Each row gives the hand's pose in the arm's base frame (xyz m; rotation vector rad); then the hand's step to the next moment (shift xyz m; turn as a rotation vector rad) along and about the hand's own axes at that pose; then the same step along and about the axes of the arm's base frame.
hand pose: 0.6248 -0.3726 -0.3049 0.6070 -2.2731 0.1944
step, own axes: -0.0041 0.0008 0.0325 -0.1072 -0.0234 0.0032
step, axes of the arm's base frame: -0.0188 -0.0081 -0.0256 0.0732 0.0177 -0.0798
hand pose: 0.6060 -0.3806 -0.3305 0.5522 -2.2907 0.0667
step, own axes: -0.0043 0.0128 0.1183 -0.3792 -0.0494 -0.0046
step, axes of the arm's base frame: -0.0825 -0.0120 -0.0851 0.2562 0.0961 -0.2672
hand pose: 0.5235 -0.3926 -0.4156 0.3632 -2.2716 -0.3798
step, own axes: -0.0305 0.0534 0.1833 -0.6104 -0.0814 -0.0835
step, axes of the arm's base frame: -0.1248 0.0887 -0.1180 0.4696 0.1411 -0.3817
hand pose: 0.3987 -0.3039 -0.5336 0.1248 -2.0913 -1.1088
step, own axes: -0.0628 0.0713 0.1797 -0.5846 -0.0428 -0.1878
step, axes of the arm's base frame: -0.0558 0.1904 -0.0442 0.5293 0.0845 -0.3026
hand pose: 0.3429 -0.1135 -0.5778 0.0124 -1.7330 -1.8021
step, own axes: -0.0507 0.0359 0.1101 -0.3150 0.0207 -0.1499
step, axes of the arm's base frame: 0.0095 0.1232 0.0265 0.3243 0.0047 -0.1301
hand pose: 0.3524 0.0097 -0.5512 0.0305 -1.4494 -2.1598
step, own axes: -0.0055 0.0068 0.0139 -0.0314 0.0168 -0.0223
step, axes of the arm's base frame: 0.0033 0.0124 0.0103 0.0407 -0.0100 -0.0033
